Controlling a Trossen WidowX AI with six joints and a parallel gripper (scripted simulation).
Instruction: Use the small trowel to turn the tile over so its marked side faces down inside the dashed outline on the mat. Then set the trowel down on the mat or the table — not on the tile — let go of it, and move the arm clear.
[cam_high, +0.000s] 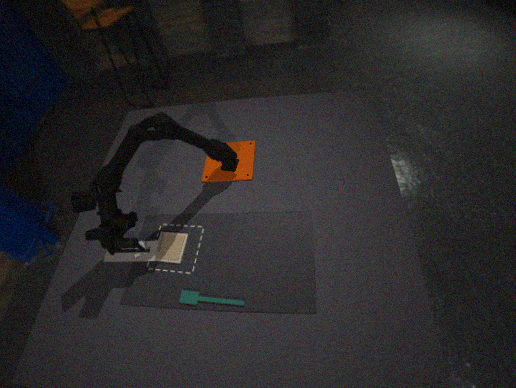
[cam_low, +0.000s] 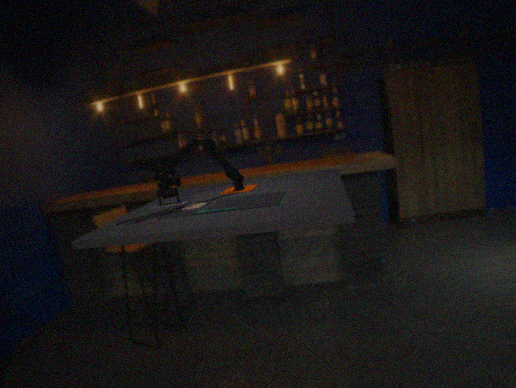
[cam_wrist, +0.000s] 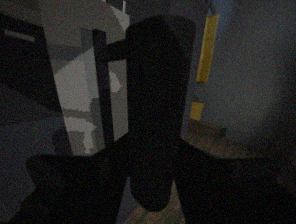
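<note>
Now: gripper tip 330 mm to the right of the flat teal trowel-shaped piece, 80 mm above it and 60 mm short of it. From my gripper tip the other things lie so: pale tile (140 mm to the left, 80 mm below, 80 mm behind); then dark mat (320 mm to the left, 100 mm below, 80 mm behind); then trowel (20 mm behind, 10 mm to the right, 10 mm below).
</note>
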